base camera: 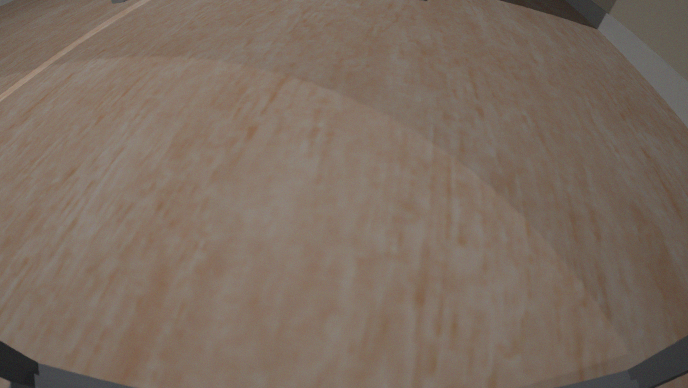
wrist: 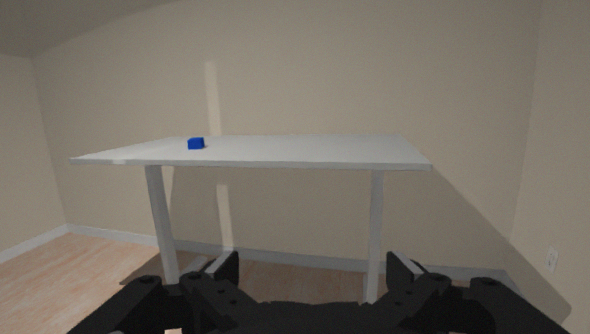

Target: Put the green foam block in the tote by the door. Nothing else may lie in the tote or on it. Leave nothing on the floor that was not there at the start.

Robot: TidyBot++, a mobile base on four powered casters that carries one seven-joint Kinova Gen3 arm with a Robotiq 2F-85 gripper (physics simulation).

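Places are measured from the arm's base along level axes (x ahead, y left, z up), in metres.
Pixels of known places: gripper, fingertip midpoint: (wrist: 311, 268).
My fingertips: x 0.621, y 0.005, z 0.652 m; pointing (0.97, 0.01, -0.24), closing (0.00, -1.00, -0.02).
Behind a point stands the place of what it marks.
My gripper (wrist: 311, 268) {x 0.621, y 0.005, z 0.652 m} is open and empty at the bottom of the wrist view, its two black fingers wide apart. It is some distance in front of a white table. The green foam block and the tote do not show in either view. The door does not show either.
A white table (wrist: 300, 150) {x 1.574, y 0.040, z 0.554 m} stands before the back wall, with a small blue block (wrist: 195, 143) {x 1.700, y 0.535, z 0.581 m} on its left part. Its legs reach the floor. A wall with a white baseboard (base camera: 645, 60) {x 1.038, y -1.019, z -0.348 m} runs along the right in the base view. An outlet (wrist: 551, 258) {x 1.548, y -1.131, z 0.013 m} is on the right wall.
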